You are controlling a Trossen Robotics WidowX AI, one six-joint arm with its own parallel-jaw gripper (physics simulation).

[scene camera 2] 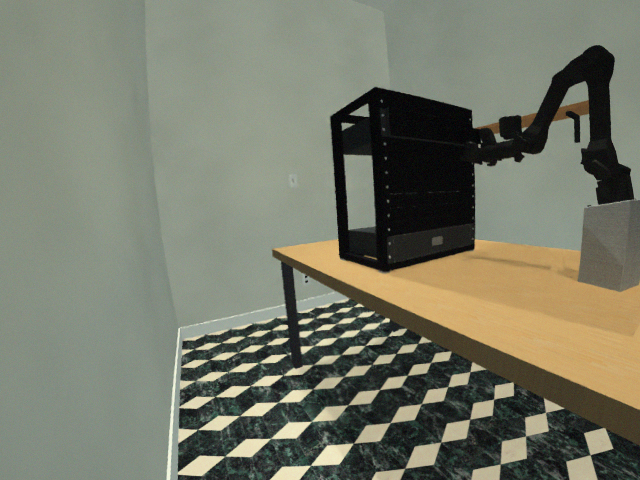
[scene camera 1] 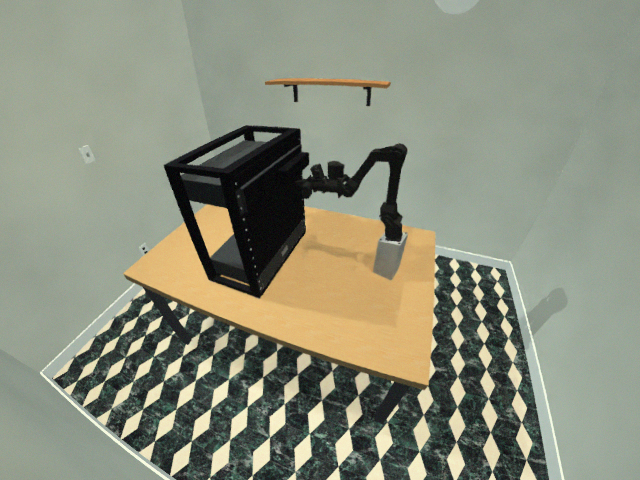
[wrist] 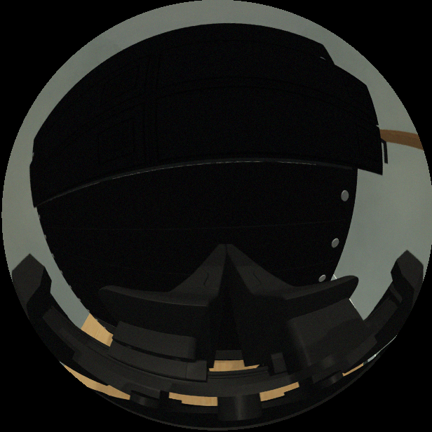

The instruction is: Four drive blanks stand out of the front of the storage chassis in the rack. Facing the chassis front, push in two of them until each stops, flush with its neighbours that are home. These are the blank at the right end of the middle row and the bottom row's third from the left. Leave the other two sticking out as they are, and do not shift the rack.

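Places are measured from the arm's base along level axes (x ahead, y left, z up), in metres.
Pixels of known places: gripper, between the fingertips: (scene camera 2: 460, 158) (scene camera 1: 294, 182); arm's base, origin of its link: (scene camera 2: 617, 202) (scene camera 1: 394, 236).
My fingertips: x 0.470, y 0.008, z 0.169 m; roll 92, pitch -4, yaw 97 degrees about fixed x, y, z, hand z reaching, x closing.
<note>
For each thing: its middle in the pictures, then the offset to it from my fingertips. Level surfaces: height alone.
- black rack, middle of its body: (scene camera 2: 408, 184) (scene camera 1: 252, 207) 0.085 m down, 0.147 m ahead, 0.139 m left
- dark block, middle of its body: (scene camera 2: 441, 131) (scene camera 1: 279, 167) 0.099 m up, 0.019 m ahead, 0.077 m left
- wooden table, height of its surface: 0.378 m down
- grey panel, middle of its body: (scene camera 2: 435, 240) (scene camera 1: 283, 250) 0.301 m down, 0.012 m ahead, 0.132 m left
The black rack (scene camera 1: 241, 235) (scene camera 2: 381, 180) stands upright on the table. The storage chassis (wrist: 215, 120) fills the upper part of the wrist view as a wide, near-black front with faint panel lines. A dark block (scene camera 1: 292, 164) stands out of the upper front in scene camera 1. Individual blanks, their rows and how far each sticks out cannot be told apart in the darkness. My gripper (scene camera 1: 300, 184) (scene camera 2: 466, 152) (wrist: 224, 250) is shut and empty. It is at the right part of the rack front, its tips appearing below the chassis's lower edge in the wrist view. Contact cannot be told.
The wooden table (scene camera 1: 330, 320) (scene camera 2: 465, 294) (wrist: 97, 330) carries the rack and the grey arm base (scene camera 1: 390, 258) (scene camera 2: 607, 248). Round screw heads line the rack's right edge in the wrist view. A grey panel (scene camera 2: 413, 246) is at the rack's bottom. A wooden shelf (scene camera 1: 330, 82) (wrist: 400, 137) is on the wall.
</note>
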